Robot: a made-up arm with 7 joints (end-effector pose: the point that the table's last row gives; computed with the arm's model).
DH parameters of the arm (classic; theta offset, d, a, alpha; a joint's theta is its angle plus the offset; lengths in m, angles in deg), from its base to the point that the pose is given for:
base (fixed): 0 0 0 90
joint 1: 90 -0.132 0 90
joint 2: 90 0 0 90
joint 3: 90 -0.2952 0 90
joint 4: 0 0 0 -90
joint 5: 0 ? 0 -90
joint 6: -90 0 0 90
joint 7: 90 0 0 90
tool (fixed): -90 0 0 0
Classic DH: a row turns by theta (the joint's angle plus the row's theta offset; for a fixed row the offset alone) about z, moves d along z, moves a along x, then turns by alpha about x.
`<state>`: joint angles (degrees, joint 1 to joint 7).
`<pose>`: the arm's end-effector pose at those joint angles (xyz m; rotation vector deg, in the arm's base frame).
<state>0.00 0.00 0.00 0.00 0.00 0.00 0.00</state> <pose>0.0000 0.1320 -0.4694 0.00 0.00 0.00</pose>
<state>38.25 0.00 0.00 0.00 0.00 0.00 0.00</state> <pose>0.2906 0.1320 -0.3686 0.00 -38.25 0.00</pose>
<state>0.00 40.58 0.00 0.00 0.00 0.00 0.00</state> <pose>0.0000 0.4373 -0.3565 40.58 0.00 0.00</pose>
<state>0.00 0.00 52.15 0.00 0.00 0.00 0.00</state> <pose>0.0000 0.1320 -0.4694 0.00 0.00 52.15</pose>
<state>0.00 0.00 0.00 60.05 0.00 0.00 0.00</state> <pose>0.1509 0.1320 -0.3822 0.00 -60.05 0.00</pose>
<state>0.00 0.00 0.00 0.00 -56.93 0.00 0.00</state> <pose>0.0000 0.1320 -0.4694 0.00 0.00 -56.93</pose>
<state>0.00 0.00 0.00 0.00 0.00 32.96 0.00</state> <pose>0.0000 0.1320 -0.4694 0.00 32.96 0.00</pose>
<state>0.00 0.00 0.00 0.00 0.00 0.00 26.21</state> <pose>0.0000 0.1320 -0.4694 -26.21 0.00 0.00</pose>
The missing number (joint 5, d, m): -0.1742
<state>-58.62 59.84 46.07 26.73 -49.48 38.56 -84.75</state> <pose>-0.1234 0.5501 -0.1389 149.60 38.64 -85.83</pose>
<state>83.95 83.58 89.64 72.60 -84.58 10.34 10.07</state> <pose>-0.1255 0.4957 0.0144 103.63 -35.82 113.08</pose>
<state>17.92 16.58 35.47 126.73 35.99 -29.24 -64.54</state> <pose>0.1574 0.2642 -0.1172 -5.39 133.16 -109.60</pose>
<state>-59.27 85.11 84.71 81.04 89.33 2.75 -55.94</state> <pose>0.1312 0.4678 0.0596 44.41 -96.22 67.46</pose>
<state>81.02 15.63 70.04 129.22 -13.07 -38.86 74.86</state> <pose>0.1495 0.3040 0.0230 -128.61 121.06 17.70</pose>
